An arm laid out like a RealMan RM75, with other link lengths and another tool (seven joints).
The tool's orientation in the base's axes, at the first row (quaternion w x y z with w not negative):
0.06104, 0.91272, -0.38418, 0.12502
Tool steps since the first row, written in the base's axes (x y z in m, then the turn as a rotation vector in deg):
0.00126, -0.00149, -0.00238, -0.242, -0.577, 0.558
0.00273, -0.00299, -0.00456, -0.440, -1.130, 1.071
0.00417, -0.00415, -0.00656, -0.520, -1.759, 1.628
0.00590, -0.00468, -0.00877, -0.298, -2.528, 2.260
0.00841, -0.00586, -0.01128, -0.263, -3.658, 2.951
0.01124, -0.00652, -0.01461, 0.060, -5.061, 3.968
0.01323, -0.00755, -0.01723, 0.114, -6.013, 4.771
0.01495, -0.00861, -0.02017, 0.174, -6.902, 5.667
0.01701, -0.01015, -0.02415, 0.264, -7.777, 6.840
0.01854, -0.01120, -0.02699, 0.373, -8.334, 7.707
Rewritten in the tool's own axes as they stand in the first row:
0.00122, 0.00010, 0.00283, 0.386, 0.584, -0.461
0.00264, 0.00006, 0.00550, 0.773, 1.120, -0.875
0.00385, -0.00019, 0.00792, 1.304, 1.624, -1.294
0.00477, -0.00110, 0.01047, 2.155, 2.011, -1.702
0.00658, -0.00211, 0.01358, 3.144, 2.785, -2.125
0.00802, -0.00373, 0.01744, 4.604, 3.547, -2.753
0.00935, -0.00448, 0.02053, 5.514, 4.185, -3.318
0.01043, -0.00502, 0.02389, 6.411, 4.776, -3.984
0.01178, -0.00548, 0.02841, 7.395, 5.339, -4.914
0.01275, -0.00589, 0.03163, 8.089, 5.663, -5.612

